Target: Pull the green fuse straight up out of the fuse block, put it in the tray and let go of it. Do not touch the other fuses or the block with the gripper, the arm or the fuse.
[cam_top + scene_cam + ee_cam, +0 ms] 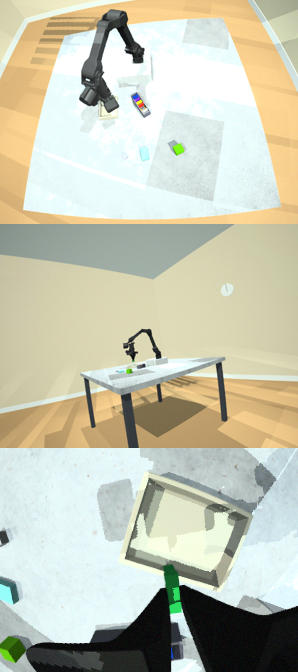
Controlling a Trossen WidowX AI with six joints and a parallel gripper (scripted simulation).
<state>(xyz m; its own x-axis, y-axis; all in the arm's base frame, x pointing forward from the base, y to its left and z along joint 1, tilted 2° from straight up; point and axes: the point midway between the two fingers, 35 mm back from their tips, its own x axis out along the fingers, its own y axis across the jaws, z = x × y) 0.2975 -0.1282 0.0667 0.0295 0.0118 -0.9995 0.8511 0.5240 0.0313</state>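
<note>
Right now the cream tray is 10 mm behind my gripper tip, 40 mm to the right of it and 90 mm below it. From my gripper tip the other things lie so: lime cube: 230 mm ahead, 330 mm to the left, 70 mm below; light blue flat piece: 240 mm ahead, 170 mm to the left, 90 mm below; green fuse: 10 mm below.
</note>
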